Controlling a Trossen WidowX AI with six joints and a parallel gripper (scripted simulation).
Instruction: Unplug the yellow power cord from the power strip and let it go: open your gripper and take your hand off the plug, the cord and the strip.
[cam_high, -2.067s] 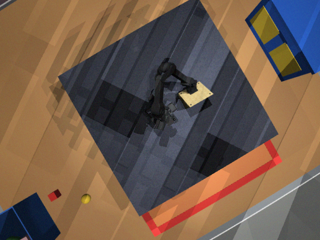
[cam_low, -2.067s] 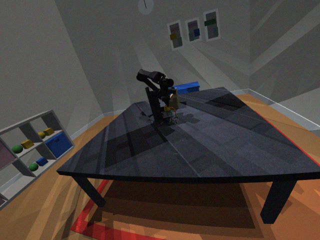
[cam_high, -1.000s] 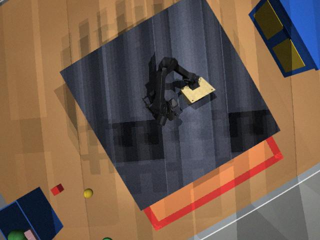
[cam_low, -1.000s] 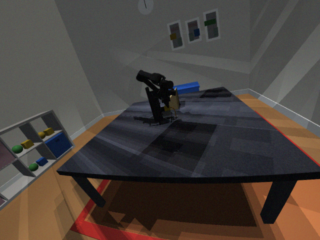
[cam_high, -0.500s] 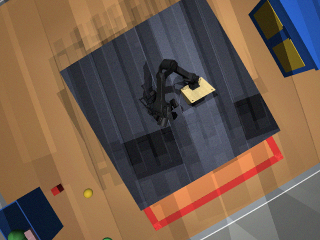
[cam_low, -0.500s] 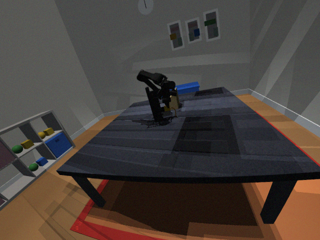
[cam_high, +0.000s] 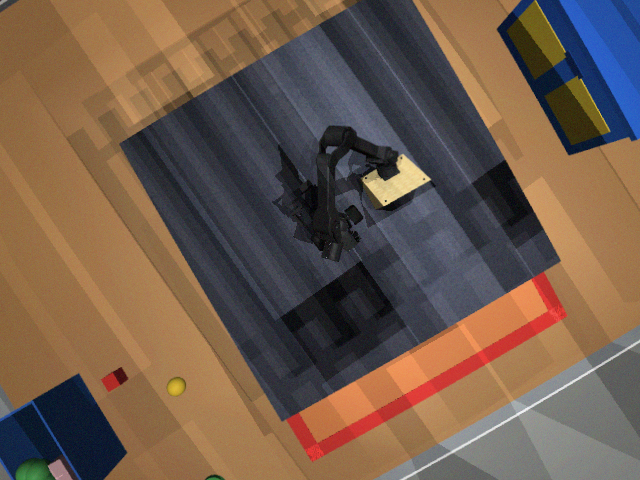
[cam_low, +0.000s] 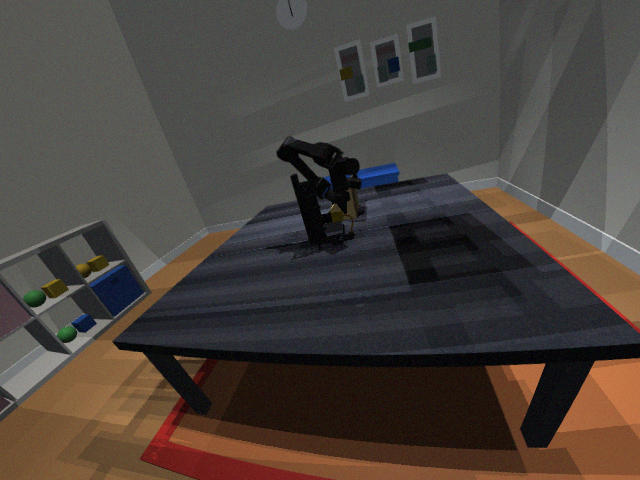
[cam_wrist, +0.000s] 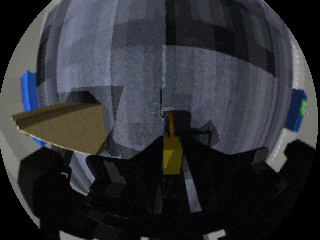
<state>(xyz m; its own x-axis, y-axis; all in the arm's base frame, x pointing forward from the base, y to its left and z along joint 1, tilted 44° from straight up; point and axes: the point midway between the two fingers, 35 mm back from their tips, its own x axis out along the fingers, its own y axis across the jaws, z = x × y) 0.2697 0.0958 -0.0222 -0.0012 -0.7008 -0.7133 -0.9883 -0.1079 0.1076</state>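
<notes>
Right now my gripper tip is 1 cm short of the yellow plug and 6 cm to the left of it.
</notes>
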